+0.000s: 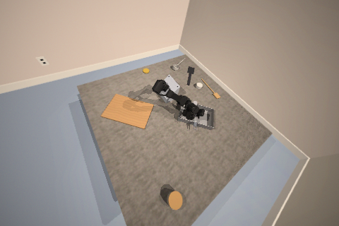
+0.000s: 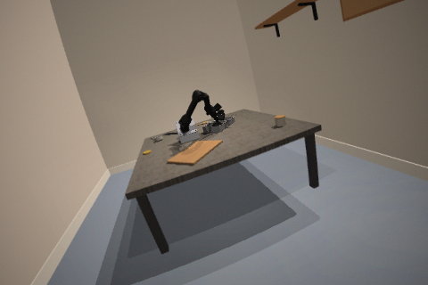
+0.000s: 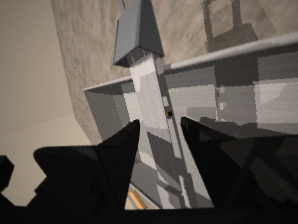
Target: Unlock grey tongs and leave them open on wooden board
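The roasting tin is 3 cm behind my gripper tip, 3 cm to the left of it and 1 cm below it. Round my gripper tip: wooden board: 42 cm behind, 40 cm to the right, 3 cm below; then black spatula: 43 cm behind, 41 cm to the left, 3 cm below; then cork-topped jar: 26 cm ahead, 52 cm to the right.
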